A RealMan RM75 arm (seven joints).
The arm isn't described. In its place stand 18 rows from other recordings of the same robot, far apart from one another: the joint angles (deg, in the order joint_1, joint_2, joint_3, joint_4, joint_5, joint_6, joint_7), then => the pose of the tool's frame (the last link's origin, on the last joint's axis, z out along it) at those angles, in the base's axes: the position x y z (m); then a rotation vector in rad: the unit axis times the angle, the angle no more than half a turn.
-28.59 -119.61 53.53 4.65 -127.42 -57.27 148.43 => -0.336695 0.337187 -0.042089 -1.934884 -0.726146 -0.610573
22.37 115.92 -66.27 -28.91 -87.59 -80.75 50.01 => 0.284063 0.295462 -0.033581 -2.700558 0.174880 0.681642
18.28 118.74 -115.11 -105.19 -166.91 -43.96 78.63 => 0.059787 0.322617 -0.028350 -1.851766 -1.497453 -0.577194
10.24 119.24 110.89 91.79 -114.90 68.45 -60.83 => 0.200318 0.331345 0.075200 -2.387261 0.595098 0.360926
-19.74 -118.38 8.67 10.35 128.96 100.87 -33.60 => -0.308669 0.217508 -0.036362 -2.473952 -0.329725 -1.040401
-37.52 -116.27 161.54 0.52 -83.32 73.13 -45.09 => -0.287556 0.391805 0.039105 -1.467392 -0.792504 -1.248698
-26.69 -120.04 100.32 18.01 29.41 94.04 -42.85 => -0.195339 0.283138 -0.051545 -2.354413 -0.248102 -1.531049
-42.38 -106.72 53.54 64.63 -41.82 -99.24 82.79 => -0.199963 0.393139 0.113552 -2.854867 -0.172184 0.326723
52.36 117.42 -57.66 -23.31 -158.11 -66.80 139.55 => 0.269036 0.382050 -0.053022 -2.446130 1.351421 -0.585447
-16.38 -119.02 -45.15 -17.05 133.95 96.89 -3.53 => -0.278493 0.269369 0.011497 -1.433916 -0.154762 -1.077343
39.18 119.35 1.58 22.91 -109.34 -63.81 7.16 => 0.198289 0.324024 -0.124516 -2.223964 0.356325 0.909458
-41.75 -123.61 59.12 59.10 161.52 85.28 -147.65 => -0.227437 0.372866 -0.009942 -2.386075 -1.329741 0.478010
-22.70 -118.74 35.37 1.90 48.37 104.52 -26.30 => -0.299237 0.278964 0.052726 -1.449691 -0.223377 -1.241341
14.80 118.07 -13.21 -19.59 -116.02 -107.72 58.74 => 0.325316 0.209843 0.011187 -2.317606 0.732395 1.214355
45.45 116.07 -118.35 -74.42 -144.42 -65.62 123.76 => 0.098183 0.337731 -0.107776 -2.778414 -0.615031 -0.695963
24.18 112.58 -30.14 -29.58 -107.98 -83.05 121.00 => 0.335696 0.320285 0.053865 -1.971610 1.771279 1.023968
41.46 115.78 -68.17 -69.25 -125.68 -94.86 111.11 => 0.132263 0.367075 0.019232 -3.043115 0.226862 -0.055789
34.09 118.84 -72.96 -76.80 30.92 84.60 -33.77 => 0.189981 0.373490 0.021597 -2.479572 0.969491 -0.341874
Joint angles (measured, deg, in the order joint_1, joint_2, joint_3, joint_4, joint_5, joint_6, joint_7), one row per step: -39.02 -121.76 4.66 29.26 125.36 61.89 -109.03; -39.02 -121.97 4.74 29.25 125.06 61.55 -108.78; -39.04 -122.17 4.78 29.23 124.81 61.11 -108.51; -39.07 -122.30 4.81 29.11 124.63 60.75 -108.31; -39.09 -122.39 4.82 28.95 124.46 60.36 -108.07; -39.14 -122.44 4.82 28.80 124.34 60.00 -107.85; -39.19 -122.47 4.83 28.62 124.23 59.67 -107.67; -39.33 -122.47 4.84 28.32 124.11 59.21 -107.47; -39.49 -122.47 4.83 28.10 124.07 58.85 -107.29; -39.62 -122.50 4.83 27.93 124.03 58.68 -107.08; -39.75 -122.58 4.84 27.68 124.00 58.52 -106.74; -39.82 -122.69 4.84 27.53 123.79 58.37 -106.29
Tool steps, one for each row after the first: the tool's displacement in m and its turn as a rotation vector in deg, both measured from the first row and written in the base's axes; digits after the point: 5 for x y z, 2 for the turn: 0.00026 0.00008 -0.00123 0.19 0.05 0.09; 0.00029 0.00028 -0.00238 0.42 0.17 0.25; 0.00038 0.00044 -0.00357 0.53 0.22 0.39; 0.00020 0.00060 -0.00458 0.66 0.31 0.55; 0.00010 0.00095 -0.00530 0.78 0.44 0.67; 0.00005 0.00127 -0.00604 0.86 0.53 0.79; 0.00033 0.00210 -0.00701 0.93 0.63 0.93; 0.00082 0.00297 -0.00776 0.97 0.76 0.97; 0.00161 0.00353 -0.00867 0.95 0.84 0.87; 0.00266 0.00383 -0.01043 0.84 0.94 0.68; 0.00346 0.00404 -0.01165 0.92 1.04 0.50
